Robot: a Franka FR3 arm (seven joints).
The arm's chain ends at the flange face. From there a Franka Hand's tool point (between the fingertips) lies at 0.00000 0.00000 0.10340 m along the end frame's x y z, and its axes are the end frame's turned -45 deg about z.
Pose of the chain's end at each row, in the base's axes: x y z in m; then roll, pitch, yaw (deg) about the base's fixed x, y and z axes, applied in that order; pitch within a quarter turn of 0, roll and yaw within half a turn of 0:
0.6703, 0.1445, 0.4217, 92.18, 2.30, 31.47
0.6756, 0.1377, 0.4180, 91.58, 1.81, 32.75
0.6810, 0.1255, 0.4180, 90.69, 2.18, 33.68
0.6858, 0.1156, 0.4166, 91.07, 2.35, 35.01
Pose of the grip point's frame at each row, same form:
0.7241, 0.0563, 0.4178, 93.21, 47.26, 33.74
0.7314, 0.0507, 0.4152, 92.31, 46.79, 34.38
0.7383, 0.0394, 0.4168, 91.01, 47.18, 34.40
0.7450, 0.0309, 0.4147, 91.58, 47.34, 36.13

